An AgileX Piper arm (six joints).
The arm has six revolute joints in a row. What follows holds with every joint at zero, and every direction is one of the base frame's. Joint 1 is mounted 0.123 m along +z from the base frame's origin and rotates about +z. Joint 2 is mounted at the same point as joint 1 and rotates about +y. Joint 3 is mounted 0.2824 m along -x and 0.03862 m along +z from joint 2 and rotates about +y. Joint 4 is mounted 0.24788 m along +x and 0.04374 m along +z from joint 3 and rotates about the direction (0.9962, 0, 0.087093). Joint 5 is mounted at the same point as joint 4 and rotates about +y. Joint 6 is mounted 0.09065 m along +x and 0.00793 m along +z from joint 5 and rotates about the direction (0.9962, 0, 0.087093). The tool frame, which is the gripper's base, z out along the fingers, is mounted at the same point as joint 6; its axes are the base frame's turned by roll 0, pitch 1.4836 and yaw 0 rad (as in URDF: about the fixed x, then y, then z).
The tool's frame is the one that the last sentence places.
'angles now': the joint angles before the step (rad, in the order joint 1, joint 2, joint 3, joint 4, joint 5, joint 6). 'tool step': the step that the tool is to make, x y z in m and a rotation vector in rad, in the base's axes. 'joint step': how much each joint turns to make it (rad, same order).
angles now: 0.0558 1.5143 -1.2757 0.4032 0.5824 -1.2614
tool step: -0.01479 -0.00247 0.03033 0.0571 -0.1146 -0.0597
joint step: 0.0000 -0.0796 0.0001 0.0014 -0.0561 0.0653
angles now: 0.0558 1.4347 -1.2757 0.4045 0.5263 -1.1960
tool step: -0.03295 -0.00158 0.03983 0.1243 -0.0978 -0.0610
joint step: 0.0000 -0.1267 0.0000 0.0089 -0.0038 0.1273
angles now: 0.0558 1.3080 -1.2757 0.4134 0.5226 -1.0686
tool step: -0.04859 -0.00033 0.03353 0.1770 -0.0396 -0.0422
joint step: 0.0000 -0.1557 0.0130 0.0118 0.0590 0.1833
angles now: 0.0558 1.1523 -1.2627 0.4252 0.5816 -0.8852
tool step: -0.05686 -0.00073 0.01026 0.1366 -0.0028 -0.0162
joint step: 0.0001 -0.1830 0.0758 0.0072 0.0674 0.1478
